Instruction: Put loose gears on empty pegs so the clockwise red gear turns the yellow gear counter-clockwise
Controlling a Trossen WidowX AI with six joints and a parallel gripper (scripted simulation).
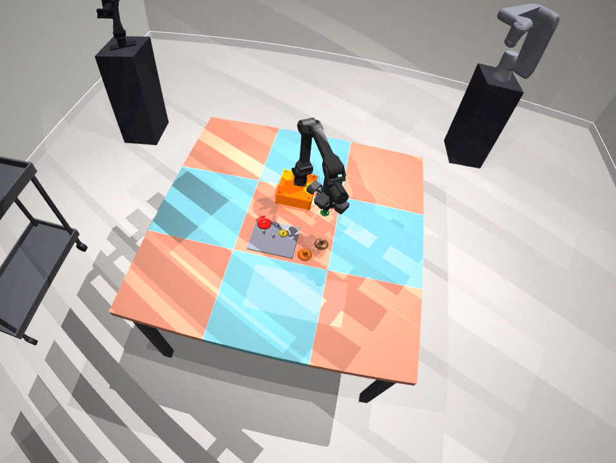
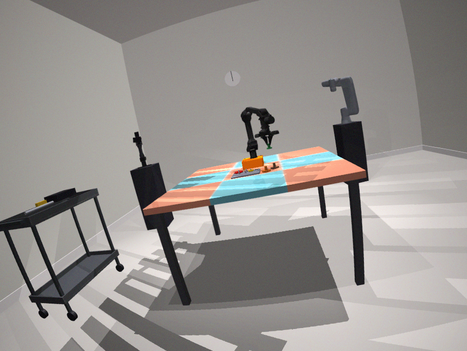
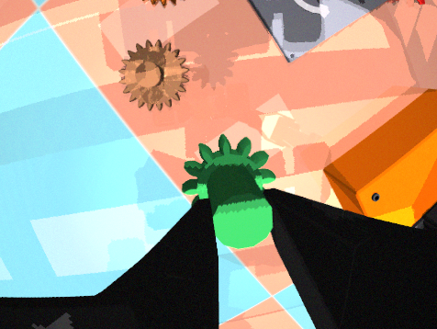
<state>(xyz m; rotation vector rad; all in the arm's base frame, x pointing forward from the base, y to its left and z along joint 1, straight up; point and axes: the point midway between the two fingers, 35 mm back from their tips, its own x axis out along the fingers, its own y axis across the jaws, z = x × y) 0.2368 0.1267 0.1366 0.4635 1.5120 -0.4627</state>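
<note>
The red gear lies 270 mm to the right of my gripper tip and 150 mm below it. Also, from my gripper tip: brown gear (70 mm ahead, 10 mm to the left, 150 mm below); orange gear (140 mm ahead, 60 mm to the right, 150 mm below); green gear (10 mm below).
</note>
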